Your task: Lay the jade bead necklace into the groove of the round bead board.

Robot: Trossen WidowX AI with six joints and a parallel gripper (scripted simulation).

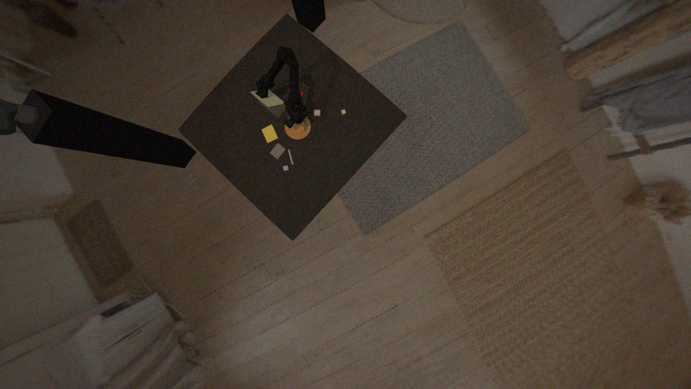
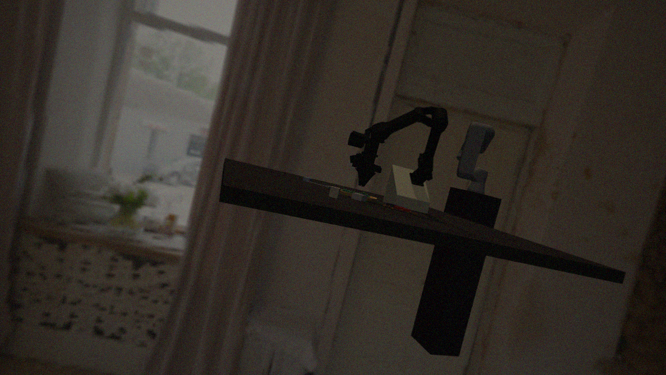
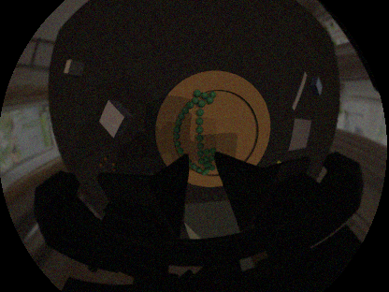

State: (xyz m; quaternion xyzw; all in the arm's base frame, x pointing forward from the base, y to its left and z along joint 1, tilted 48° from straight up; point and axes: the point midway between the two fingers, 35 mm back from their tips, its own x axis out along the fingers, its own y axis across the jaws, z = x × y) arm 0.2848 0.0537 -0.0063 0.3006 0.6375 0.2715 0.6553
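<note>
My gripper tip is now 40 mm above the round bead board, 30 mm to the left of it and 10 mm short of it. Round my gripper tip: yellow square: 210 mm to the right, 130 mm behind, 50 mm below; then grey-white block: 140 mm to the left, 60 mm ahead, 40 mm below; then red item: 150 mm to the left, 120 mm behind, 50 mm below.
</note>
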